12 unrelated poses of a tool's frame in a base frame.
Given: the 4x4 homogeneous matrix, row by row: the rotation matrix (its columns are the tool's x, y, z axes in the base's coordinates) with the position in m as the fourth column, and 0 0 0 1 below. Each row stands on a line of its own.
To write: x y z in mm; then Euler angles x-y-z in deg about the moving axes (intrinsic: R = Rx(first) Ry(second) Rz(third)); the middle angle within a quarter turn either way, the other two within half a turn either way. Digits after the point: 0 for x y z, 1 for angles.
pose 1, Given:
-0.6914 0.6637 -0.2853 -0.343
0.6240 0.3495 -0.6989 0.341
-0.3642 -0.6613 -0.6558 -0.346
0 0 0 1
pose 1, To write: -343 341 -346 133.2 -16.6 -136.2
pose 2, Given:
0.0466 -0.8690 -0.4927 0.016
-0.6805 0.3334 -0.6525 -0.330
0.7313 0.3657 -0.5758 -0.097
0 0 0 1
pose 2, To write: 16 -330 -97 131.4 -29.5 86.9
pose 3, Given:
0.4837 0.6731 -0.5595 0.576
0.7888 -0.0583 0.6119 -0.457
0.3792 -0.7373 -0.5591 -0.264
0 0 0 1
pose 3, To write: 576 -457 -264 -132.4 -34.0 -54.3
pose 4, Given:
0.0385 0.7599 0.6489 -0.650
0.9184 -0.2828 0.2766 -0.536
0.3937 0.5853 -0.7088 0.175
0 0 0 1
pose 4, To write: -650 -536 175 -158.7 40.5 -87.1
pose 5, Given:
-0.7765 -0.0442 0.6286 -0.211
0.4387 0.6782 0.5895 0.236
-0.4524 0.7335 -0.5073 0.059
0 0 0 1
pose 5, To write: -211 236 59 -130.7 38.9 176.7
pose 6, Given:
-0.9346 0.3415 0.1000 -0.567
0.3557 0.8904 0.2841 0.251
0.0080 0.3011 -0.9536 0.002
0 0 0 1
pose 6, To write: -567 251 2 -163.4 5.7 -159.9
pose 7, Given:
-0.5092 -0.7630 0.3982 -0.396
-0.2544 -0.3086 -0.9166 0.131
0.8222 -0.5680 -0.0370 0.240
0 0 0 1
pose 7, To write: -396 131 240 92.3 23.5 123.7
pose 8, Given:
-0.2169 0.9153 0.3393 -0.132
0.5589 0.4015 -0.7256 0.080
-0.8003 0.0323 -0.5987 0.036
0 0 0 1
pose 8, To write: -132 80 36 129.5 19.8 -103.3
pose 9, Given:
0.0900 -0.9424 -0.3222 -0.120
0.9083 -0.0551 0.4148 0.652
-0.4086 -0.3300 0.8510 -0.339
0 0 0 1
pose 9, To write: -120 652 -339 -26.0 -18.8 84.5
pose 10, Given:
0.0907 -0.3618 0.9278 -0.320
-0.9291 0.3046 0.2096 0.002
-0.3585 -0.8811 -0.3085 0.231
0 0 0 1
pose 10, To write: -320 2 231 -145.8 68.1 75.9
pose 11, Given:
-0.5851 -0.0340 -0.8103 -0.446
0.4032 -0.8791 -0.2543 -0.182
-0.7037 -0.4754 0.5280 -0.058
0 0 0 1
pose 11, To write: -446 -182 -58 25.7 -54.1 176.7
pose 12, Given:
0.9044 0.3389 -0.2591 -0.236
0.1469 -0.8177 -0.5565 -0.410
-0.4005 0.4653 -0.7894 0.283
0 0 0 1
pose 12, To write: -236 -410 283 144.8 -15.0 -20.5
